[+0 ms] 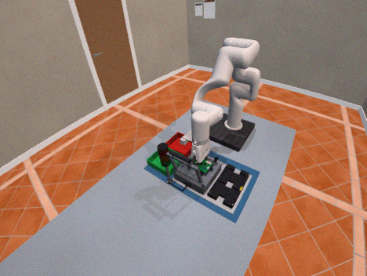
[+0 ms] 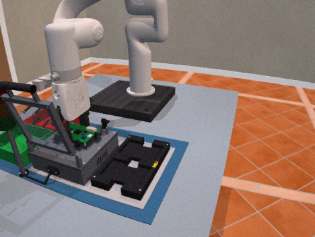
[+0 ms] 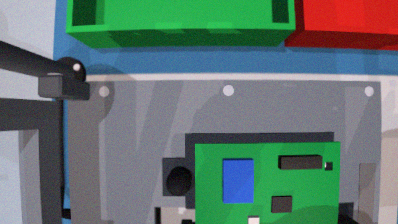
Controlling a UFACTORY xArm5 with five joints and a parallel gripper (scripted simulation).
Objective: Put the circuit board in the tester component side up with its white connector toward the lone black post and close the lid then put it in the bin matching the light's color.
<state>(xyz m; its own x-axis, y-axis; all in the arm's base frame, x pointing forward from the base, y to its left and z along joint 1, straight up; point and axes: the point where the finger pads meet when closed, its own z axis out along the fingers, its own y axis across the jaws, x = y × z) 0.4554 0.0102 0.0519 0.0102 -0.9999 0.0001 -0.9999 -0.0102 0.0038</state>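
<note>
The green circuit board is right at my hand. The rest, counted from my hand: green bin: 200 mm to the right, 70 mm below, 50 mm ahead; black catch: 60 mm to the left, 60 mm behind; clear lid: 130 mm ahead, 100 mm above.
</note>
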